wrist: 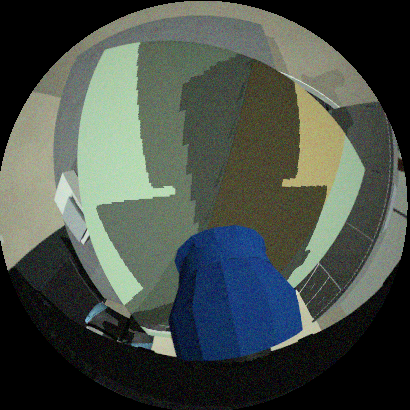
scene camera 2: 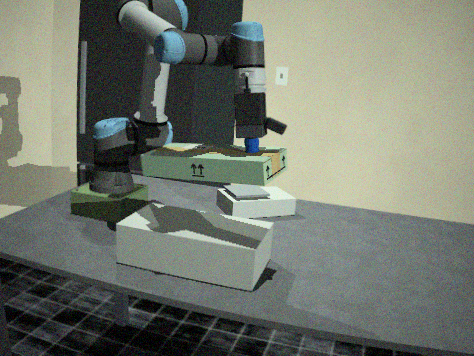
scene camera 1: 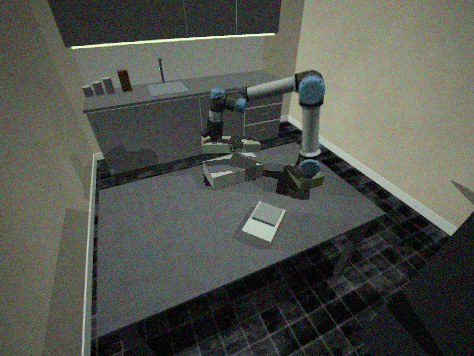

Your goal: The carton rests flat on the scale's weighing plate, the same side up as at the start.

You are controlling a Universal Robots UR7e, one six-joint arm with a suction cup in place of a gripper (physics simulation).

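Where they show: end effector, tool point: (wrist: pixel 225 239) (scene camera 2: pixel 252 156) (scene camera 1: pixel 213 142); arm's base, origin of the base link: (scene camera 2: pixel 111 187).
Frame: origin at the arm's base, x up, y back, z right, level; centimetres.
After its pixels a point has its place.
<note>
The light green carton (scene camera 1: pixel 231 146) @(x 21.1, y -43.4, z 21.6 cm) (scene camera 2: pixel 220 167) @(x 19.7, y -44.6, z 36.1 cm) (wrist: pixel 112 125) hangs level in the air, its brown-tape face up and the printed arrows on its sides pointing up. My gripper's blue suction cup (scene camera 2: pixel 252 146) (wrist: pixel 220 245) is on its top face near one end, and the gripper is shut on the carton. In scene camera 1 the carton appears just above the large white box, apart from the scale. The white scale (scene camera 1: pixel 258 231) @(x -1.9, y -54.2, z -24.1 cm) (scene camera 2: pixel 270 207) @(x -4.5, y -52.8, z -13.7 cm) stands on the table, with its grey weighing plate (scene camera 1: pixel 269 213) @(x -0.2, y -43.0, z -18.3 cm) (scene camera 2: pixel 246 191) @(x -0.2, y -43.9, z -15.1 cm) (wrist: pixel 75 219) @(x -0.2, y -43.9, z -14.8 cm) uncovered. The carton's underside is hidden.
A large white box (scene camera 1: pixel 227 177) @(x -0.1, y -47.2, z 20.5 cm) (scene camera 2: pixel 185 257) @(x -2.5, y -38.0, z 39.6 cm) stands on the grey table (scene camera 1: pixel 165 240) @(x -7.9, y -96.1, z -0.5 cm) (scene camera 2: pixel 360 255) @(x -7.9, y -82.6, z 11.7 cm), shadowed on top. The arm's base stands on a green block (scene camera 1: pixel 314 181) @(x -2.5, y 0.7, z -9.3 cm) (scene camera 2: pixel 85 205) @(x -4.1, y 4.9, z 9.8 cm). A kitchen counter (scene camera 1: pixel 150 130) runs along the back.
</note>
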